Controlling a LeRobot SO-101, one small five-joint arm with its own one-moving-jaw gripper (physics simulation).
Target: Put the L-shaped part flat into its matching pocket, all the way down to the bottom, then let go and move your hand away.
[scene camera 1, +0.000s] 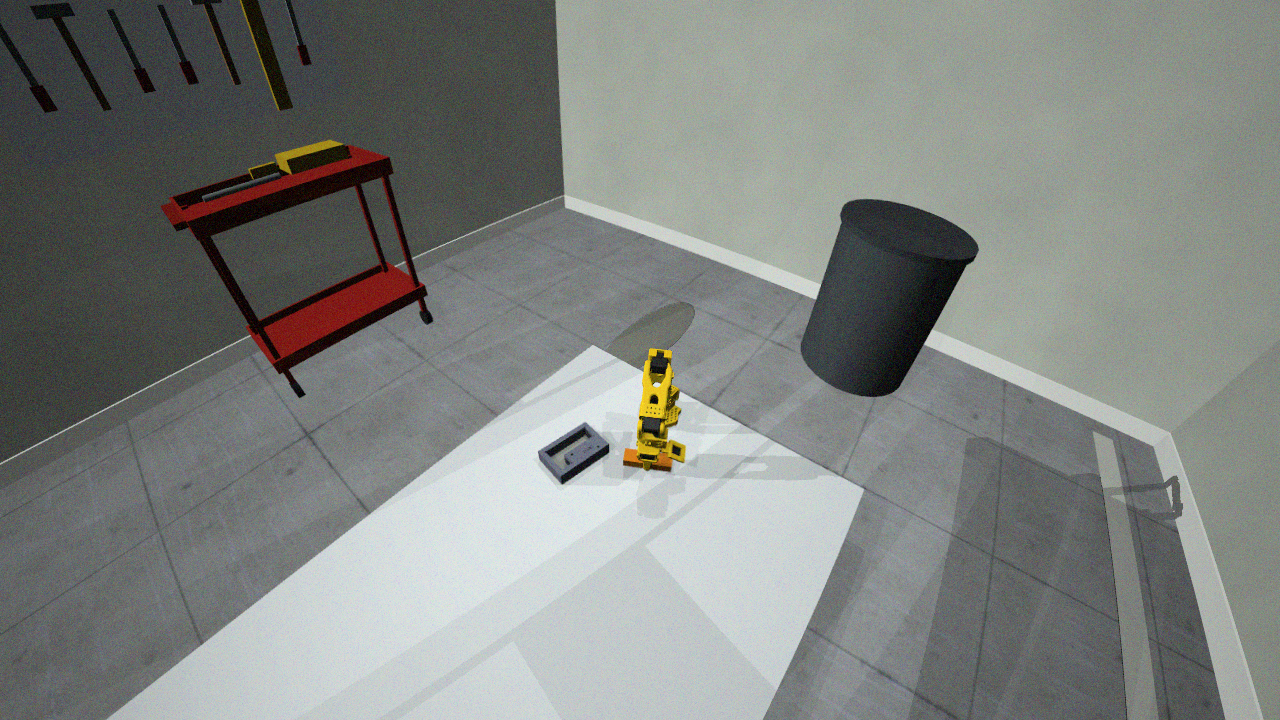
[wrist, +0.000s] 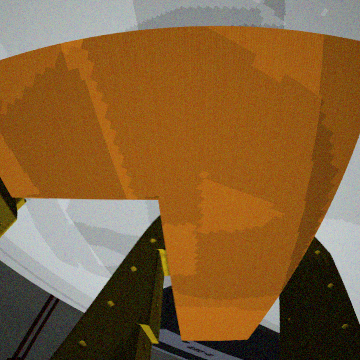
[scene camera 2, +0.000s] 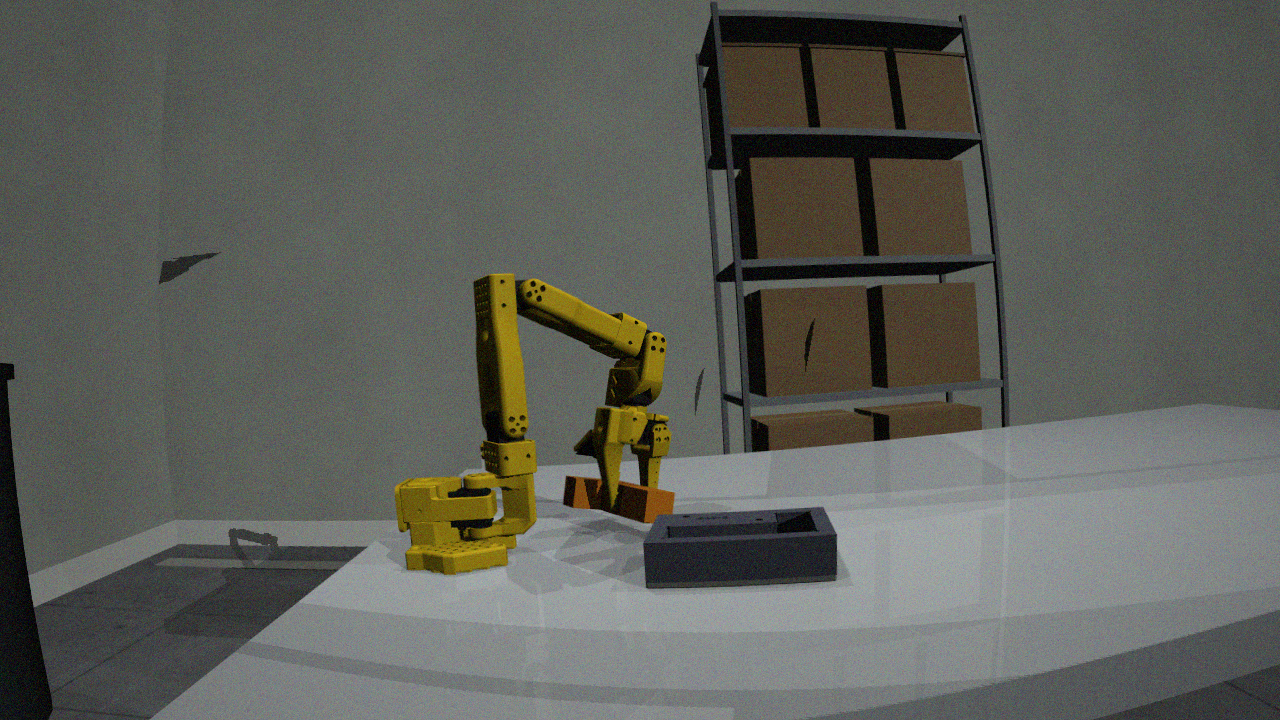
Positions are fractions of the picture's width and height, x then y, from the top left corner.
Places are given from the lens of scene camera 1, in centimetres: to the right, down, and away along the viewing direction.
dark grey pocket block (scene camera 1: 0.45, 0.63): -15, 21, 99
